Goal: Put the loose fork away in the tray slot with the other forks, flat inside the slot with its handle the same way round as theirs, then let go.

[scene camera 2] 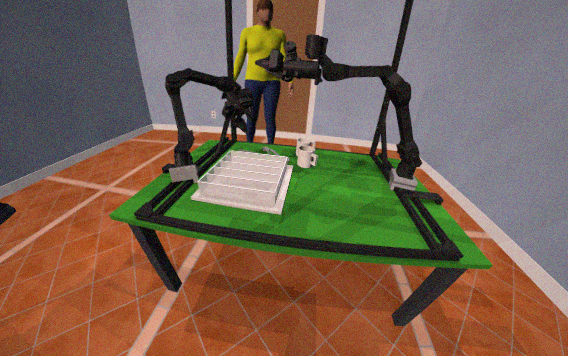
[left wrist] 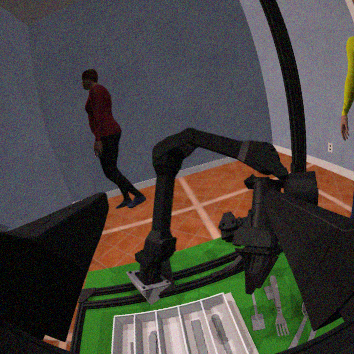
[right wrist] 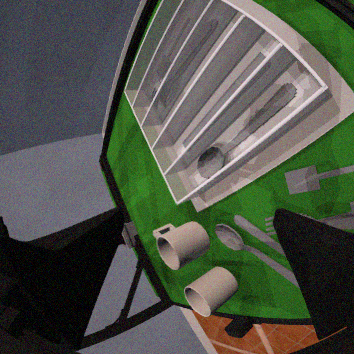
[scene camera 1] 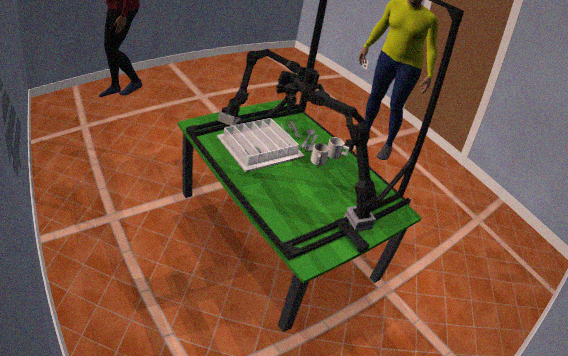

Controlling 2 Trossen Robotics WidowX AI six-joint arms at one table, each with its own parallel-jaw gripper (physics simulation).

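Observation:
The loose fork (left wrist: pixel 278 311) (right wrist: pixel 336 220) lies flat on the table between a spatula and a loose spoon, right of the tray in the left wrist view; in the right wrist view a finger partly covers it. The white slotted tray (scene camera 1: pixel 272 163) (scene camera 2: pixel 235 203) holds cutlery. A dark tined end (right wrist: pixel 156 91) shows in a far slot; which slot is unclear. My left gripper (scene camera 2: pixel 265 62) (left wrist: pixel 188 199) is open and empty, high above the table. My right gripper (scene camera 2: pixel 235 119) (right wrist: pixel 201 217) is open and empty, pointing down above the loose cutlery. The arms overlap in scene camera 1.
Two mugs (scene camera 1: pixel 319 154) (scene camera 1: pixel 335 148) (right wrist: pixel 184 245) (right wrist: pixel 212 291) stand near the loose cutlery. A spatula (left wrist: pixel 258 320) (right wrist: pixel 302 180), a loose spoon (right wrist: pixel 229 236) and another handle (right wrist: pixel 256 231) lie beside the tray. A large spoon (right wrist: pixel 211 161) lies in an outer tray slot. Black rails border the table.

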